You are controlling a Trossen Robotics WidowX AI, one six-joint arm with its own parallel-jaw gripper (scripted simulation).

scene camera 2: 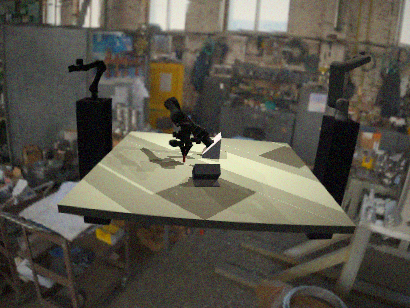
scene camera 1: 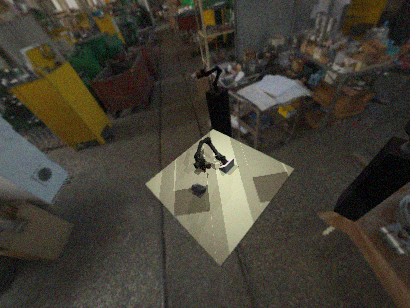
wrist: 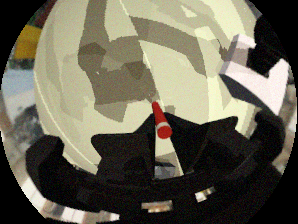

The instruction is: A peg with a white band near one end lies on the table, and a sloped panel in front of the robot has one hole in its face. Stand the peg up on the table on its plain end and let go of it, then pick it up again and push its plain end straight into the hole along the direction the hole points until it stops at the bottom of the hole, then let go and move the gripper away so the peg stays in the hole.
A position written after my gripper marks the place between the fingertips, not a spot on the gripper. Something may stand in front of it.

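Observation:
My gripper point(wrist: 158, 115) is holding a red peg.

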